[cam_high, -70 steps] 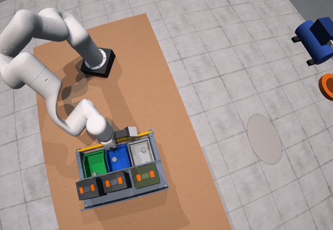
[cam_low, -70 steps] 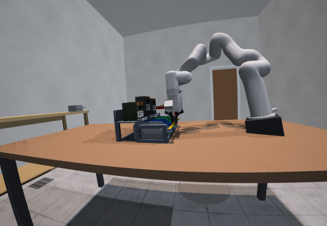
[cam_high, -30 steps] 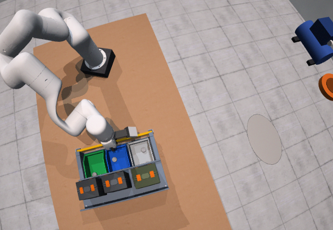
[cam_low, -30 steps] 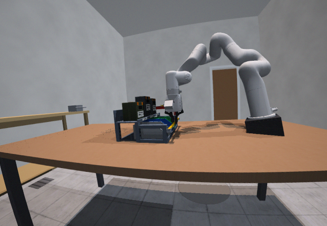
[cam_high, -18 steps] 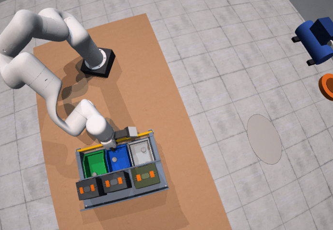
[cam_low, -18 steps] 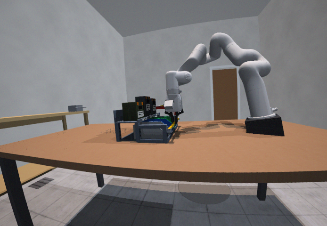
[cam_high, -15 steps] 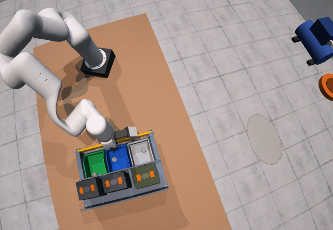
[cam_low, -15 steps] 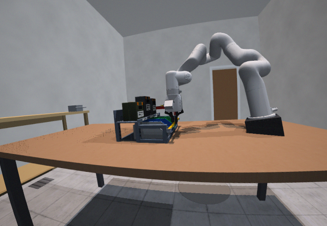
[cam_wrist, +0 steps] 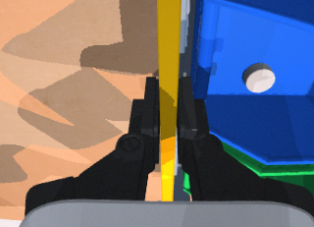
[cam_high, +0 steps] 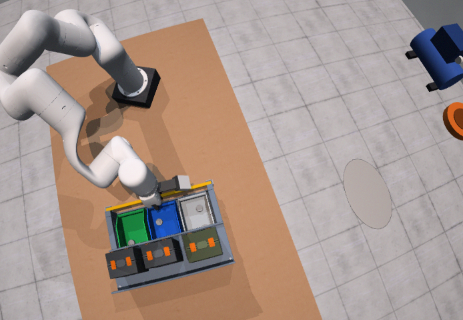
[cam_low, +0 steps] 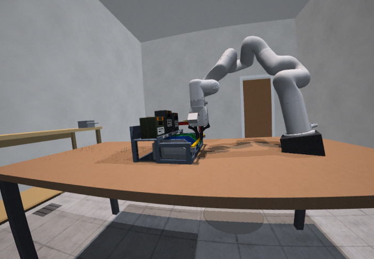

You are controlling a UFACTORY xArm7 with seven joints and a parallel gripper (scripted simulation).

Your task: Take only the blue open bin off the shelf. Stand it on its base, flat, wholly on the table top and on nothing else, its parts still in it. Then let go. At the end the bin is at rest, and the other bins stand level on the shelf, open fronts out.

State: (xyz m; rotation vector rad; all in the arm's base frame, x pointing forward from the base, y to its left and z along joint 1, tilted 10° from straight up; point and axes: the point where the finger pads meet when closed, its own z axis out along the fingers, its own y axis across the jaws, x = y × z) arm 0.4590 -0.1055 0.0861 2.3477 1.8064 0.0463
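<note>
The blue open bin is 10 cm ahead of my hand, 4 cm below it and 3 cm to the right of it. The rest, counted from my hand: green bin (14 cm to the right, 7 cm ahead, 4 cm below); yellow bar (2 cm below); grey bin (13 cm ahead, 8 cm to the left, 4 cm below).
</note>
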